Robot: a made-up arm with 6 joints. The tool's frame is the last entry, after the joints.
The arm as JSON. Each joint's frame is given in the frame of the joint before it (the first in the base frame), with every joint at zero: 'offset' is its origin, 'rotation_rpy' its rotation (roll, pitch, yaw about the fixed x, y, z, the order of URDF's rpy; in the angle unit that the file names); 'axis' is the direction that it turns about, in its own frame. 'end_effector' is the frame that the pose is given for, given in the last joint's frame.
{
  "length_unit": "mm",
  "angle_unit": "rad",
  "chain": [
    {
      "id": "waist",
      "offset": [
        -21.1,
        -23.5,
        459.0
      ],
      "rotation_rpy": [
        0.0,
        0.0,
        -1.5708
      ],
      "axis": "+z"
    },
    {
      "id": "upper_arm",
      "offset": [
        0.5,
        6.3,
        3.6
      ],
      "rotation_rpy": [
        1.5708,
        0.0,
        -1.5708
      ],
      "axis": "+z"
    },
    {
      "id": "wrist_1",
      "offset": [
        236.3,
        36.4,
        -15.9
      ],
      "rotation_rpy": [
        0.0,
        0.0,
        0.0
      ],
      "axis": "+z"
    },
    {
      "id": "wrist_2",
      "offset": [
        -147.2,
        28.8,
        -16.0
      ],
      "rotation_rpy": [
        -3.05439,
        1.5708,
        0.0
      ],
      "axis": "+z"
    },
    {
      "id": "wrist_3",
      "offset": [
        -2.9,
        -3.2,
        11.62
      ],
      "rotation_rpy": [
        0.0,
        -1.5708,
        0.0
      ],
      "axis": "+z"
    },
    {
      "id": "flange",
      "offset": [
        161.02,
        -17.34,
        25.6
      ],
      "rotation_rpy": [
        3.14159,
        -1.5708,
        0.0
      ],
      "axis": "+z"
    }
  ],
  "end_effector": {
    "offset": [
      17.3,
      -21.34,
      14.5
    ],
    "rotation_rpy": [
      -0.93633,
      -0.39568,
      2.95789
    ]
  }
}
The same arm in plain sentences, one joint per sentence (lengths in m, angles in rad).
The arm has six revolute joints in a row. What follows holds with every joint at zero, and every direction is one of the base frame's.
Joint 1 sits 0.0211 m along -x and 0.0235 m along -y and 0.459 m along +z from the base frame's origin and turns about +z.
Joint 2 sits 0.0063 m along +x and 0.0005 m along -y and 0.0036 m along +z from joint 1 and turns about +y.
Joint 3 sits 0.2363 m along -x and 0.0159 m along -y and 0.0364 m along +z from joint 2 and turns about +y.
Joint 4 sits 0.1472 m along +x and 0.016 m along -y and 0.0288 m along +z from joint 3 and turns about the direction (0.9962, 0, 0.0871).
Joint 5 sits 0.0113 m along +x and 0.0029 m along +y and 0.0042 m along +z from joint 4 and turns about +y.
Joint 6 sits 0.1589 m along +x and 0.0256 m along +y and 0.0313 m along +z from joint 5 and turns about the direction (0.9962, 0, 0.0871).
The tool frame, which is the frame that the pose is given for, sits 0.0163 m along +x and 0.0173 m along +y and 0.02 m along -z from joint 6; its axes are the base frame's turned by roll -2.4967, pitch -0.2029 and yaw -1.1842 rad (as in URDF: about the fixed x, then y, then z).

